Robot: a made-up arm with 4 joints.
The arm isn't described. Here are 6 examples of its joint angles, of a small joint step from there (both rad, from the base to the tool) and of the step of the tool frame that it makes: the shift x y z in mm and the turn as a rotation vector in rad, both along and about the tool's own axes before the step.
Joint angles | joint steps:
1: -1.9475 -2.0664 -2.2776 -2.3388 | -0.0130 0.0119 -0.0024 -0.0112
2: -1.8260 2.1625 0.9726 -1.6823 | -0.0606 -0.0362 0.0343 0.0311
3: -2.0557 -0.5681 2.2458 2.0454 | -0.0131 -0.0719 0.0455 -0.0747
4: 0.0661 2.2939 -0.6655 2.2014 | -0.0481 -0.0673 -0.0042 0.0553
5: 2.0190 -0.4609 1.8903 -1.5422 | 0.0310 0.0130 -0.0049 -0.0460
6: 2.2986 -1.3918 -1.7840 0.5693 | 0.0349 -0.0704 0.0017 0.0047
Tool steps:
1: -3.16 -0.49 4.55 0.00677 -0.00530 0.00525
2: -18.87 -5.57 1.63 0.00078 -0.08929 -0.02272
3: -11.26 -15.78 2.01 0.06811 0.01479 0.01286
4: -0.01 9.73 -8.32 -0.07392 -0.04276 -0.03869
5: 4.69 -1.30 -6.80 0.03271 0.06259 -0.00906
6: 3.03 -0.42 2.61 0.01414 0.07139 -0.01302
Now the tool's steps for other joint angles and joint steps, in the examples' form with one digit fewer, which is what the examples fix.
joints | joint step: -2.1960 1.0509 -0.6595 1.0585 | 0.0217 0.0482 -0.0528 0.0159
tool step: -3.3 -0.1 -9.9 -0.0791 -0.0316 0.0127
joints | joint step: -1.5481 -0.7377 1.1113 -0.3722 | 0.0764 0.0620 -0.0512 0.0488
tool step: -13.5 -13.1 7.7 -0.0312 -0.0170 -0.1276
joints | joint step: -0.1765 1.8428 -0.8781 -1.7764 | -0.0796 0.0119 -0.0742 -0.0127
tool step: -37.3 -9.3 16.4 0.0826 -0.0434 0.0724
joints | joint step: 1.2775 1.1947 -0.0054 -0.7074 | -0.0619 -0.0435 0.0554 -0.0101
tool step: -16.2 19.1 14.2 -0.0199 -0.0479 0.0876
